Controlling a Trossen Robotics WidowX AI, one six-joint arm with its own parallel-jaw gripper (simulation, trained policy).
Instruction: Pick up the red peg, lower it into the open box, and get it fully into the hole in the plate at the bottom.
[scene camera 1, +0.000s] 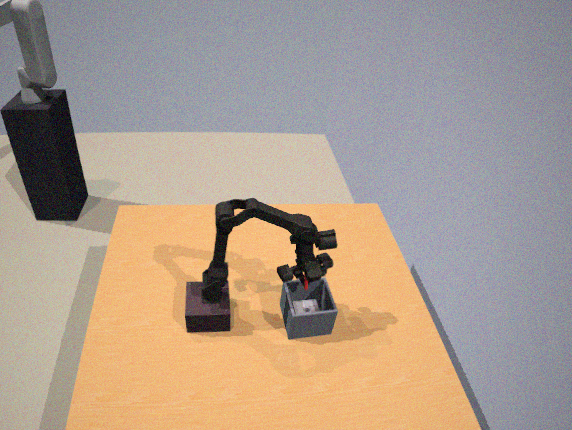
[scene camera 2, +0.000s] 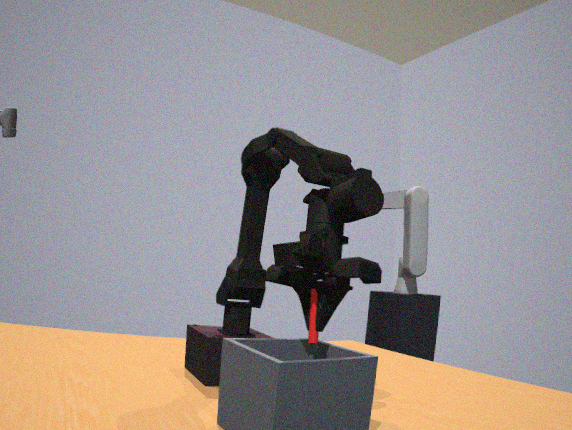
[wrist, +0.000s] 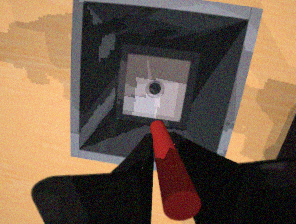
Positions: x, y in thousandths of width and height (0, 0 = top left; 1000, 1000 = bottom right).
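Note:
Scene camera 2 gives me my gripper (scene camera 2: 550, 771), but scene camera 2 does not show the light plate, hidden by a grey box. Scene camera 1 shows my gripper (scene camera 1: 534, 662) too. And in the wrist view you'd see my gripper (wrist: 542, 614), a red peg (wrist: 600, 855) and the light plate (wrist: 481, 319).

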